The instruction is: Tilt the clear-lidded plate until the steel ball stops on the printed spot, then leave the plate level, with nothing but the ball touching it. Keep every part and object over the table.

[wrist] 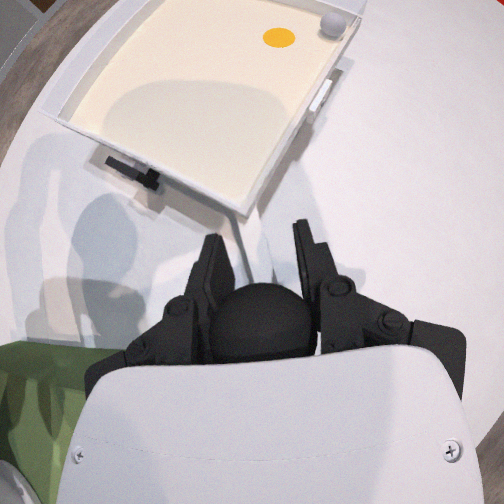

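Note:
The plate is a cream square tray with a white rim, seen in the upper half of the wrist view. An orange printed spot lies near its far right corner. The grey steel ball rests in that far right corner against the rim, apart from the spot. My gripper is open and empty, its black fingers just below the plate's near corner and not touching it. A black handle sticks out at the plate's left edge, and a white tab at its right edge.
The plate sits on a round white table. Wooden floor shows past the table's upper left edge and at the lower right. A green object lies at lower left beside my wrist housing.

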